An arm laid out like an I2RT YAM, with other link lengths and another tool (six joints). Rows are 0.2 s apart.
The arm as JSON. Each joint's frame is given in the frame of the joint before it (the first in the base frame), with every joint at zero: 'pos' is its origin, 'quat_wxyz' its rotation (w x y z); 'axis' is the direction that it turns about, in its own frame. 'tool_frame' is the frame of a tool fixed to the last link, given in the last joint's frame.
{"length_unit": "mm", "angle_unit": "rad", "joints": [
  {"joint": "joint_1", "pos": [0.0, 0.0, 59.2], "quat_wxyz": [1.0, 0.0, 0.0, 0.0], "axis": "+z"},
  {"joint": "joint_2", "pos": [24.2, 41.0, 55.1], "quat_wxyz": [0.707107, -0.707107, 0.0, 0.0], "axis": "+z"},
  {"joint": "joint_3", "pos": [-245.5, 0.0, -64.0], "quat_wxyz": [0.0, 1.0, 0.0, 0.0], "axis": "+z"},
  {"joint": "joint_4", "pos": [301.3, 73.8, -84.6], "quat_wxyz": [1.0, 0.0, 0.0, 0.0], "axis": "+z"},
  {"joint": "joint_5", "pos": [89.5, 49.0, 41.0], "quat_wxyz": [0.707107, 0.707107, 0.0, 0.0], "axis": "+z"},
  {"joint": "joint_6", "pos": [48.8, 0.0, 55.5], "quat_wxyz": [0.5, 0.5, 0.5, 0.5], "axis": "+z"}
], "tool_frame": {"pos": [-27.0, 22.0, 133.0], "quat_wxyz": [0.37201, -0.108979, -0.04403, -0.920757]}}
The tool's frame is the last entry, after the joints.
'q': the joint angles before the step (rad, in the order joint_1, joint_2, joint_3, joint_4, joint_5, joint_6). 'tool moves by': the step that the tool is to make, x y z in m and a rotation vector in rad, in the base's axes. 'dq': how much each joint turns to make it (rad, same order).
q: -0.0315, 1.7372, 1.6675, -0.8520, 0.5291, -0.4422
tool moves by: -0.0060, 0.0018, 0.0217, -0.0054, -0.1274, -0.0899
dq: 0.0224, -0.0865, -0.0703, 0.0573, 0.0733, 0.1007
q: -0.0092, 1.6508, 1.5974, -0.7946, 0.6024, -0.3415
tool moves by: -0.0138, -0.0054, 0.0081, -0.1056, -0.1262, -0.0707
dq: 0.0374, -0.1383, -0.2071, 0.1936, 0.1518, 0.0012
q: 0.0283, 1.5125, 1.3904, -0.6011, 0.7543, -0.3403
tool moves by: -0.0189, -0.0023, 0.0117, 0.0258, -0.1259, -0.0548
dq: 0.0023, -0.1297, -0.1251, 0.0704, 0.0302, 0.0741
